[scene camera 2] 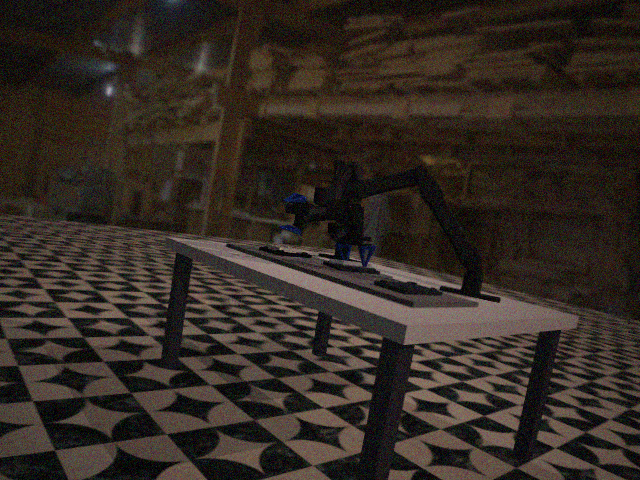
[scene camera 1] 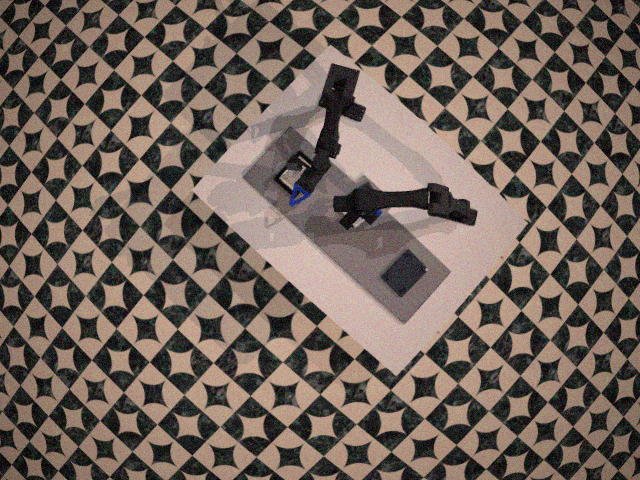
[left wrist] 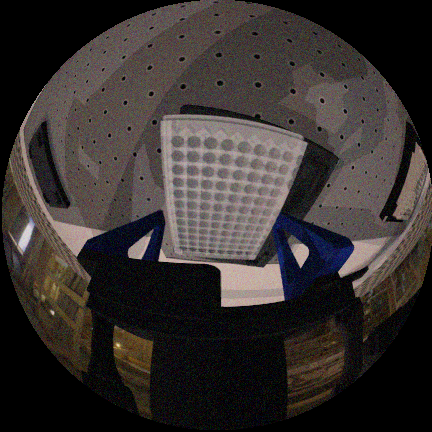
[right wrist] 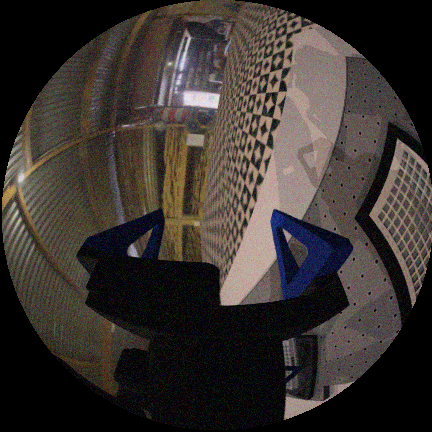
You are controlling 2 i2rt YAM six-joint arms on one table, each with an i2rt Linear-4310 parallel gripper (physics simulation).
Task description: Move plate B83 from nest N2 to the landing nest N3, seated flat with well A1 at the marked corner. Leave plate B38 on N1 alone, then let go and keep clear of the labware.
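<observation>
A white well plate [left wrist: 229, 185] lies on a black nest [left wrist: 318, 169] in the middle of the grey perforated board [scene camera 1: 361, 257] [left wrist: 241, 56]. The nest shows past the plate's far and right edges. My left gripper [scene camera 1: 360, 216] [scene camera 2: 354, 252] [left wrist: 217, 215] is open, with one blue finger on each side of this plate, and it hides the plate in scene camera 1. A second well plate [scene camera 1: 290, 177] [right wrist: 402, 217] sits in its black-rimmed nest at the board's upper left end. My right gripper [scene camera 1: 300, 195] [scene camera 2: 293, 214] [right wrist: 217, 214] is open and empty beside it, turned on its side.
An empty dark nest [scene camera 1: 404, 272] [scene camera 2: 406, 286] [left wrist: 44, 169] lies at the board's lower right end. The board lies on a white table [scene camera 1: 470, 248] [scene camera 2: 442, 324] over a checkered floor. Both arm bases stand along the table's back edge.
</observation>
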